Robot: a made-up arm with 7 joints.
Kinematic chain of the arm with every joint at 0, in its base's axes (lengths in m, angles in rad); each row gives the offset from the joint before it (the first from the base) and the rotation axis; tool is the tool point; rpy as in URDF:
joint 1: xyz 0 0 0.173 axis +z
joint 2: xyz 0 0 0 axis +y
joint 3: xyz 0 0 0.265 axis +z
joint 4: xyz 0.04 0 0 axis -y
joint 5: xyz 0.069 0 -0.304 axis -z
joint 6: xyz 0 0 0 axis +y
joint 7: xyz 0.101 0 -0.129 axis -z
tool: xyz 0 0 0 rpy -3.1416 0 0
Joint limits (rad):
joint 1: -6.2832..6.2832
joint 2: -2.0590..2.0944
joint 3: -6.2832..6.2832
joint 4: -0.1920..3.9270
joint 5: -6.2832..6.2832
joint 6: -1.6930..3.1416
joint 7: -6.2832..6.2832
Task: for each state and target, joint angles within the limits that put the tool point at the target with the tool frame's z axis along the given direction. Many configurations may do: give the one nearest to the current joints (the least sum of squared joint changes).
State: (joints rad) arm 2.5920 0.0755 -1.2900 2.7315 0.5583 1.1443 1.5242
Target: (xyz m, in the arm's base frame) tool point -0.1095 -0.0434 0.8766 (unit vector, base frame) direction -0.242 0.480 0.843
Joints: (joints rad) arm 2.1940 0.1951 -0.8311 3.4087 0.3687 0.6143 1.5242
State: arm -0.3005 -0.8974 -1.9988 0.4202 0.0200 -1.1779 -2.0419
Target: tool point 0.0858 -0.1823 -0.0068 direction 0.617 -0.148 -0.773
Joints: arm 0.4872 -1.0174 -2.0829 -0.0282 0.2491 -0.6521 -2.0419
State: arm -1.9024 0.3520 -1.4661 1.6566 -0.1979 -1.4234 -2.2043
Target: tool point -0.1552 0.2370 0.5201 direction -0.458 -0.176 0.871
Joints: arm -2.3196 -0.2922 -1.7434 1.2630 -0.7831 -1.6930 -2.2043
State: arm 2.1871 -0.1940 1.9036 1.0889 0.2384 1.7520 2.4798
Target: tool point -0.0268 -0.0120 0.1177 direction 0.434 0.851 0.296
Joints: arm 2.0502 0.2191 1.9913 0.2366 -0.1499 2.2270 2.4798
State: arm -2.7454 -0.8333 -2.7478 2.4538 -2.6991 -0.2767 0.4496
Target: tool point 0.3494 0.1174 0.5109 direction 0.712 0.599 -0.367
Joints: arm -3.2616 -0.1838 -2.9082 2.2611 -2.5313 -1.0655 0.4496
